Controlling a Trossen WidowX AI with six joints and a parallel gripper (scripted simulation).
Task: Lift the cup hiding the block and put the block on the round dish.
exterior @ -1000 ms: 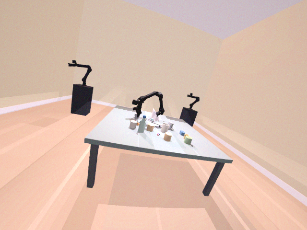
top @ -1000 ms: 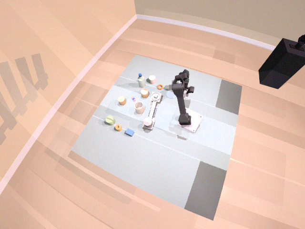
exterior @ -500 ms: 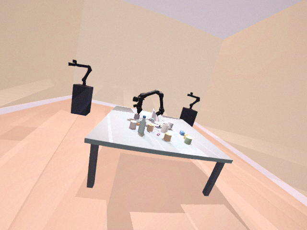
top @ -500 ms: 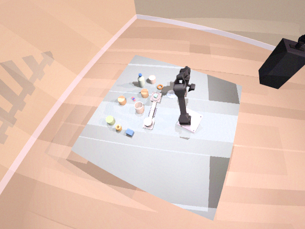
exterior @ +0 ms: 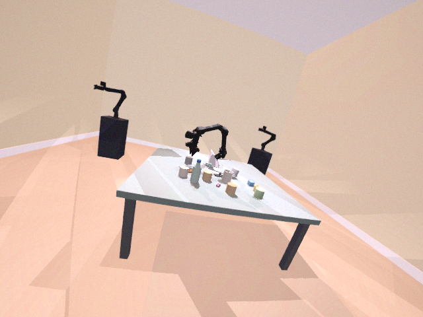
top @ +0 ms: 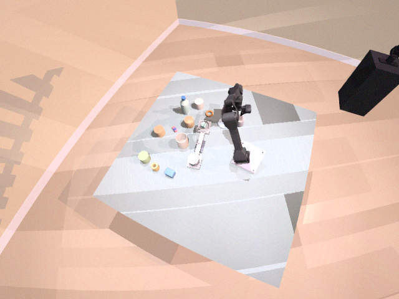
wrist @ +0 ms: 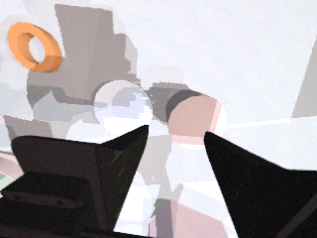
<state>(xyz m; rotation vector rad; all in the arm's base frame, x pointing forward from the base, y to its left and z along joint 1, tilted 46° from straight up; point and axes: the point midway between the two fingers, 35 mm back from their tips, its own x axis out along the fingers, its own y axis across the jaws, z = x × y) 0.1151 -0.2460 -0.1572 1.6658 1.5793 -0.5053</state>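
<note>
The pale green block lies 200 mm ahead of my gripper tip and 150 mm to the left of it. Round my gripper tip: orange ring 210 mm ahead, 80 mm below, 20 mm to the right; pale round dish 90 mm below, 70 mm ahead, 30 mm to the left; balance 270 mm to the left, 190 mm ahead, 50 mm below.
</note>
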